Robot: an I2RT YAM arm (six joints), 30 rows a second.
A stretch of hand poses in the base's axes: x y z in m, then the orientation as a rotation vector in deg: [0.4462 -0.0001 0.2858 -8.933 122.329 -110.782]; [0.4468 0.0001 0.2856 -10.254 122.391 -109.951]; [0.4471 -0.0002 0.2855 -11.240 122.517 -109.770]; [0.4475 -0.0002 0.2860 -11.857 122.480 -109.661]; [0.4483 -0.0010 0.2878 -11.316 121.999 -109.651]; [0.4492 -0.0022 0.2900 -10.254 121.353 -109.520]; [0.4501 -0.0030 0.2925 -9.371 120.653 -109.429]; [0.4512 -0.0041 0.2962 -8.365 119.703 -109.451]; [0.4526 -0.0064 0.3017 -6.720 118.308 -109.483]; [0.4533 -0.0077 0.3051 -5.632 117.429 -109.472]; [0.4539 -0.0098 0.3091 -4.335 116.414 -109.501]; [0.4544 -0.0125 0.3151 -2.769 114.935 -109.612]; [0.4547 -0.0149 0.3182 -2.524 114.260 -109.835]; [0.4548 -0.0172 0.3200 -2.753 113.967 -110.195]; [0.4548 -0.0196 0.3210 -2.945 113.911 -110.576]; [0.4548 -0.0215 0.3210 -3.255 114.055 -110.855]
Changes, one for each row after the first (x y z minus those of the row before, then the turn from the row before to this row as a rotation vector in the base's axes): [0.0006 0.0002 -0.0002 0.353 0.349 1.004]; [0.0003 -0.0003 -0.0001 0.057 0.493 0.488]; [0.0004 0.0000 0.0005 -0.014 0.244 0.359]; [0.0008 -0.0008 0.0018 -0.138 -0.561 -0.008]; [0.0009 -0.0012 0.0022 -0.090 -0.968 -0.113]; [0.0009 -0.0008 0.0025 -0.153 -0.893 -0.030]; [0.0011 -0.0011 0.0037 -0.310 -1.056 -0.031]; [0.0014 -0.0023 0.0055 -0.442 -1.630 -0.143]; [0.0007 -0.0013 0.0034 -0.259 -1.062 -0.110]; [0.0006 -0.0021 0.0040 -0.319 -1.226 -0.181]; [0.0005 -0.0027 0.0060 -0.545 -1.593 -0.163]; [0.0003 -0.0024 0.0031 -0.401 -0.421 0.058]; [0.0001 -0.0023 0.0018 -0.354 0.095 0.045]; [0.0000 -0.0024 0.0010 -0.247 0.223 -0.091]; [0.0000 -0.0019 0.0000 -0.115 0.355 -0.067]
